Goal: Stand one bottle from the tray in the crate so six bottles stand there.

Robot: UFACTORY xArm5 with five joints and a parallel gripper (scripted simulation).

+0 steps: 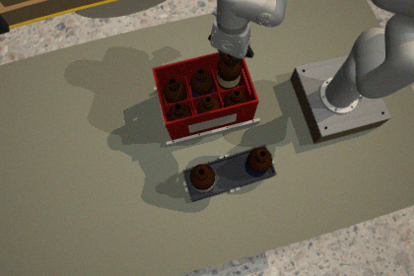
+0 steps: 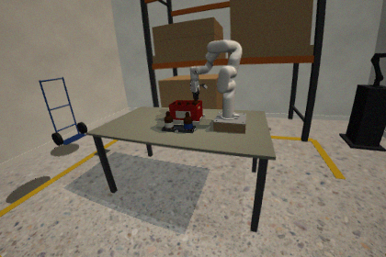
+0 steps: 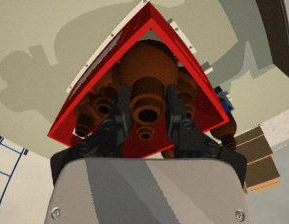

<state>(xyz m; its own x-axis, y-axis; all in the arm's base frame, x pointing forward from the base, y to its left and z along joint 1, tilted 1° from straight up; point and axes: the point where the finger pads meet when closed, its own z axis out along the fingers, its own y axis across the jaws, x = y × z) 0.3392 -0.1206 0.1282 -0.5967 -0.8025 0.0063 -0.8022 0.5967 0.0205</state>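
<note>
My gripper is now 140 mm above the crate, 80 mm short of it and 50 mm to the right of it. From my hand the other things lie so: dark tray 290 mm to the left, 210 mm below, 50 mm ahead.
</note>
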